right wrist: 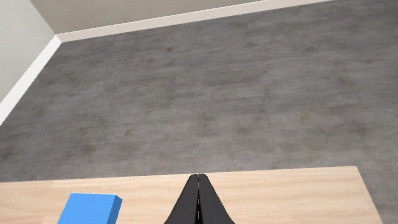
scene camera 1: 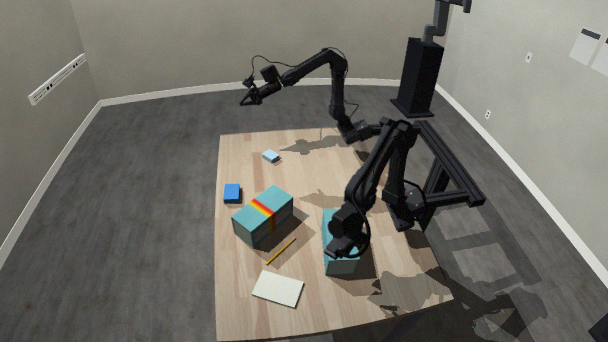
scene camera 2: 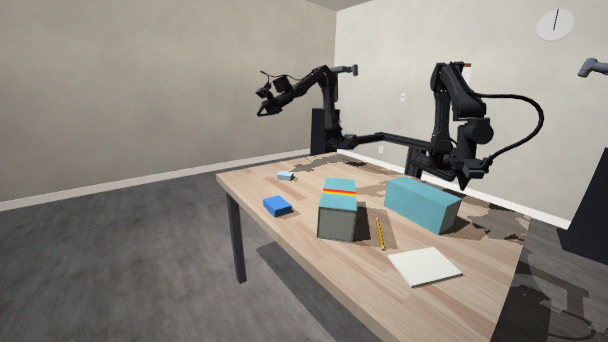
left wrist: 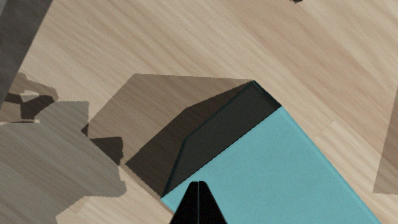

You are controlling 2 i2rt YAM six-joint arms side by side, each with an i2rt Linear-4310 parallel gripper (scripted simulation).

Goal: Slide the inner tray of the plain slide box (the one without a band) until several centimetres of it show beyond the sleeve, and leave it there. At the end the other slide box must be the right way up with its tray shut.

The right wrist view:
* my right gripper: 198,184
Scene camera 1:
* white pad: 270,286
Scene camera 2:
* my left gripper: 461,190
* white pad: 419,267
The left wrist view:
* pale tray: 251,106
